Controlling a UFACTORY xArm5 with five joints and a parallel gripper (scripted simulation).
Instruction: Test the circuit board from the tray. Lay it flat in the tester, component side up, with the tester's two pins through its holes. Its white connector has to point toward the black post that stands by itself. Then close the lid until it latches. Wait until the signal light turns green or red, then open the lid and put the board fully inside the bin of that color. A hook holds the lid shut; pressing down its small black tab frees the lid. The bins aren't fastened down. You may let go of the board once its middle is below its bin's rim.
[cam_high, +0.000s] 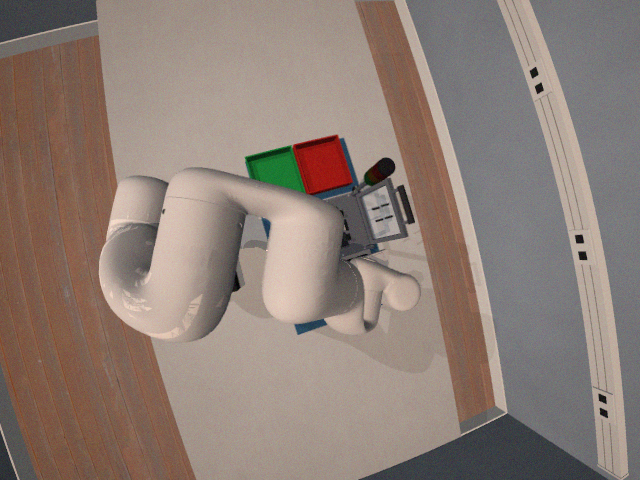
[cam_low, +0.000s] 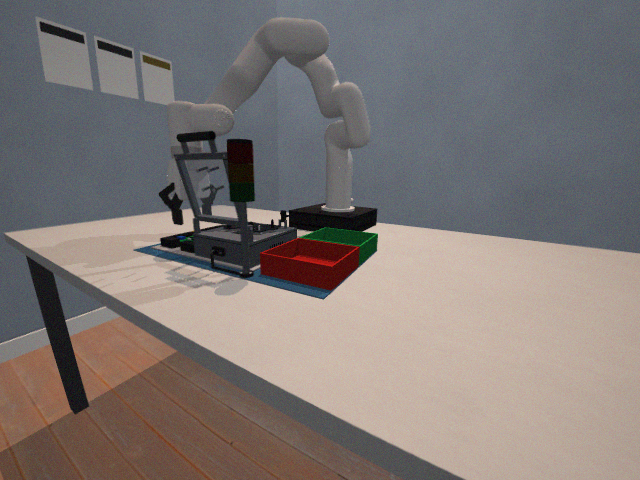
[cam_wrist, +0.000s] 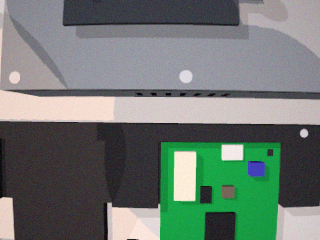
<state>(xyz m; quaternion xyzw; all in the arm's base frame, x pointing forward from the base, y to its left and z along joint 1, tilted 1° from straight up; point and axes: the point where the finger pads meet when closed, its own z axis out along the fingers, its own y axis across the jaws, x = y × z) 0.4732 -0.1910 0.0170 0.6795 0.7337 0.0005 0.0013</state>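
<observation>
Right now the green circuit board is 6 cm below my hand. The rest, counted from my hand: black block (12 cm behind, 22 cm to the left, 1 cm above); red bin (2 cm behind, 37 cm to the left, 6 cm below); green bin (17 cm behind, 36 cm to the left, 6 cm below).
</observation>
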